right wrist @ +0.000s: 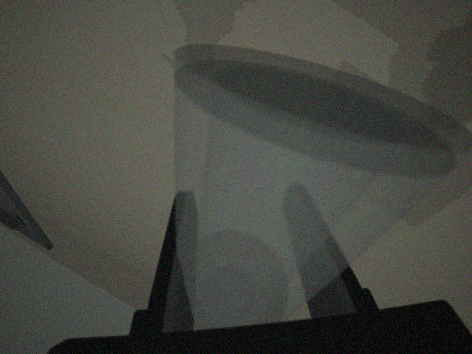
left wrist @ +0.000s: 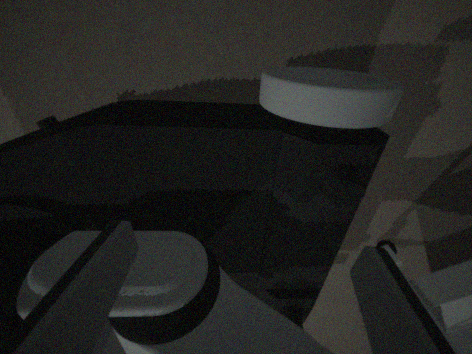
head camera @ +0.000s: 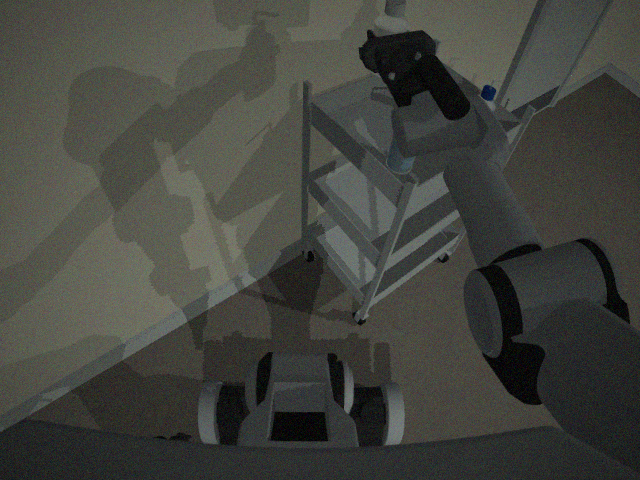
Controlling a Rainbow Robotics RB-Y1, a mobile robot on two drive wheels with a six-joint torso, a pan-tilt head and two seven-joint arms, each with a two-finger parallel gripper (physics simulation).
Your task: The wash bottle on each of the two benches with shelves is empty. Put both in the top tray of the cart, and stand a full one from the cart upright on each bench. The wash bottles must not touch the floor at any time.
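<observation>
There is a wash bottle (right wrist: 286, 171) that I can see, though in the left wrist view the bottle is out of frame. I see my left gripper (left wrist: 243, 246) too. My right gripper (head camera: 385, 31) is visible as well, and the right wrist view shows me that same right gripper (right wrist: 240, 199).
</observation>
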